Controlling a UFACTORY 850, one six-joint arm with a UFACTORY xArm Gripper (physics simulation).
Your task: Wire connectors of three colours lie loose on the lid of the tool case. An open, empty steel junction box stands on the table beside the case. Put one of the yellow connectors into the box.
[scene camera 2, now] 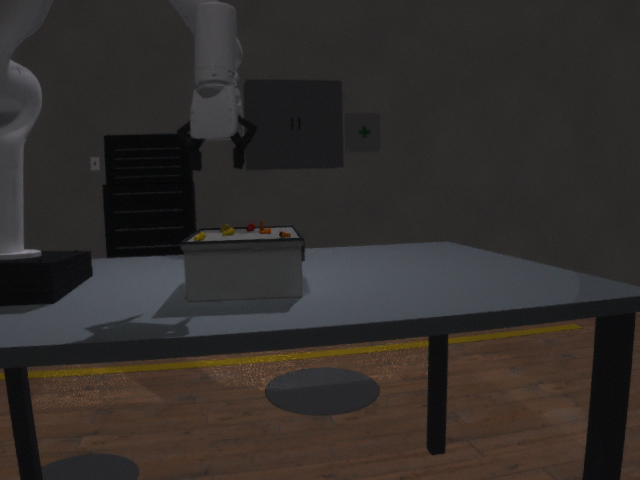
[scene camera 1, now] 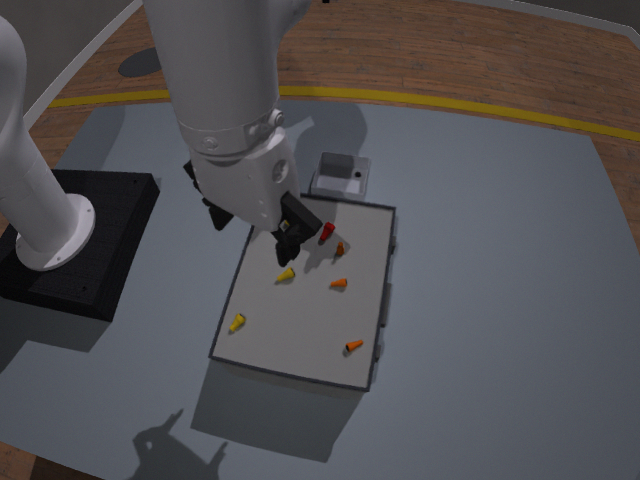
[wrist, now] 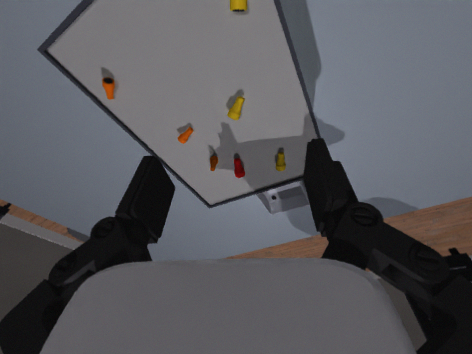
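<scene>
My gripper (scene camera 1: pixel 253 239) (scene camera 2: pixel 217 164) (wrist: pixel 232 165) is open and empty, high above the far part of the tool case (scene camera 1: pixel 305 325) (scene camera 2: pixel 242 273) (wrist: pixel 165 75). On its lid, one yellow connector (scene camera 1: pixel 285 274) (wrist: pixel 236 108) lies near the middle. Another yellow connector (scene camera 1: pixel 237 322) (scene camera 2: pixel 199 236) (wrist: pixel 238 6) lies near the lid's near left corner. A third yellow connector (scene camera 1: pixel 285 224) (wrist: pixel 280 161) lies near the box end, mostly hidden by the gripper in scene camera 1. The steel junction box (scene camera 1: pixel 330 183) (wrist: pixel 291 197) stands open at the case's far end; scene camera 2 does not show it.
A red connector (scene camera 1: pixel 327 230) (scene camera 2: pixel 250 227) (wrist: pixel 239 167) lies beside an upright orange connector (scene camera 1: pixel 340 249) (scene camera 2: pixel 262 225) (wrist: pixel 213 162). Two more orange connectors, one mid-lid (scene camera 1: pixel 339 283) (wrist: pixel 185 135) and one nearer (scene camera 1: pixel 354 345) (wrist: pixel 108 88), lie along the right side in scene camera 1.
</scene>
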